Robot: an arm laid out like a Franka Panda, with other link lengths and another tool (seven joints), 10 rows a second.
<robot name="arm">
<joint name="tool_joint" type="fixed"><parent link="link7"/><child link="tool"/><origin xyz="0.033 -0.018 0.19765" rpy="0 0.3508 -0.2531"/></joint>
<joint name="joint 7" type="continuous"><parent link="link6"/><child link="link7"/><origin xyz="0.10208 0 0" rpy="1.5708 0 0"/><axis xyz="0 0 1"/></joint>
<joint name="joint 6" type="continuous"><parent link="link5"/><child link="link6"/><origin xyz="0 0 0" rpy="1.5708 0 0"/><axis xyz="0 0 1"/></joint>
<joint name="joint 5" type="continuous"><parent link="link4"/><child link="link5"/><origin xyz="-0.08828 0.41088 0" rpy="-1.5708 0 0"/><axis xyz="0 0 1"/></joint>
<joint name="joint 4" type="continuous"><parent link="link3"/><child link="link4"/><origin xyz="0.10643 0 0" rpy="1.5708 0 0"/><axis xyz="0 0 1"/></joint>
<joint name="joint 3" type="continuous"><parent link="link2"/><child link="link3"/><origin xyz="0 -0.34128 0" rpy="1.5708 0 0"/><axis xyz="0 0 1"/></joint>
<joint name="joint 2" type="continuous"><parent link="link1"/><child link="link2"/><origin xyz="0 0 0" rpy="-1.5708 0 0"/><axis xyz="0 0 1"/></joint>
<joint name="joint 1" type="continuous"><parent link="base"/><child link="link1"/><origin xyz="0 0 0.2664" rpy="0 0 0"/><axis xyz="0 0 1"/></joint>
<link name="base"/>
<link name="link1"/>
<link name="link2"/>
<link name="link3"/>
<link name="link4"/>
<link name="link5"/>
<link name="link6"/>
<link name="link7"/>
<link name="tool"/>
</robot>
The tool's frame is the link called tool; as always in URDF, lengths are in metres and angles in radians. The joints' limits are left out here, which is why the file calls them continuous.
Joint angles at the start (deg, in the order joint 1, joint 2, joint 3, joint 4, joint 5, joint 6, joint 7): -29.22 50.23 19.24 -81.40 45.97 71.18 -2.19
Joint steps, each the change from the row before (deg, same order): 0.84 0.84 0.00 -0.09 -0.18 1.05 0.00; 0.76 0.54 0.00 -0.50 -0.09 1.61 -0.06; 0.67 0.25 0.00 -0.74 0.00 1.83 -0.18; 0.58 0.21 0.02 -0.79 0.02 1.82 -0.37; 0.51 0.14 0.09 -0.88 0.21 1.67 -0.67; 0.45 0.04 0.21 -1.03 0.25 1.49 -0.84; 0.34 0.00 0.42 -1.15 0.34 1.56 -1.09
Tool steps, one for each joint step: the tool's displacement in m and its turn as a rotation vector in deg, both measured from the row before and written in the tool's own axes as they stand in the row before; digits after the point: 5 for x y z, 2 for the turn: 0.00484 0.00751 0.01267 -0.40 -0.21 0.39; 0.00520 0.00755 0.01204 -0.50 0.31 0.38; 0.00466 0.00632 0.01077 -0.51 0.60 0.23; 0.00408 0.00621 0.01001 -0.42 0.64 0.07; 0.00286 0.00480 0.01006 -0.08 0.54 -0.19; 0.00101 0.00371 0.01077 0.08 0.30 -0.34; 0.00025 0.00253 0.01145 0.33 0.29 -0.58
